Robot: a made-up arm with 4 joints.
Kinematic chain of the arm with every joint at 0, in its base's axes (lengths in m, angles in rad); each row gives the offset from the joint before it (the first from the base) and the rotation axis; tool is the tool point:
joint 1: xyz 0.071 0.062 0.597 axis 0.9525 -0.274 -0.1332
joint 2: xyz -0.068 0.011 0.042 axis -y
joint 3: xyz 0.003 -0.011 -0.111 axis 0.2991 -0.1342 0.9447
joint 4: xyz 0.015 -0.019 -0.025 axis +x
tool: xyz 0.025 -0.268 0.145
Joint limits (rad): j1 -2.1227..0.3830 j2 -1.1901..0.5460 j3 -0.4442..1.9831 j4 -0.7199..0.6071
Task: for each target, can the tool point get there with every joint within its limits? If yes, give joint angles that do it. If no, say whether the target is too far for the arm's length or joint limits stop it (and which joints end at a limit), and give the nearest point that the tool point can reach.
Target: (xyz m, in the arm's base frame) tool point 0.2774 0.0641 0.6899
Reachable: yes | joints -1.1950 -0.0214 1.1031 -0.3021
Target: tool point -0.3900 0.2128 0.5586
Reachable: no: joint limits stop it (at a limit: joint 2, joint 3, joint 4) | nearest point -0.0811 0.1626 0.2965 | short by 0.408 m
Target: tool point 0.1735 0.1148 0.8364
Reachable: yes | joints -1.3841 0.1442 0.1785 -0.2669
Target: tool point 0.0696 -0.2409 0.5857
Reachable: yes | joints -0.2588 -0.6594 0.2964 0.1770
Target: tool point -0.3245 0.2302 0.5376
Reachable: no: joint limits stop it (at a limit: joint 2, joint 3, joint 4) | nearest point -0.0560 0.2381 0.3205 | short by 0.345 m
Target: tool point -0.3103 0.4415 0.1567
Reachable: no: too far | nearest point -0.0506 0.2532 0.3282 | short by 0.364 m
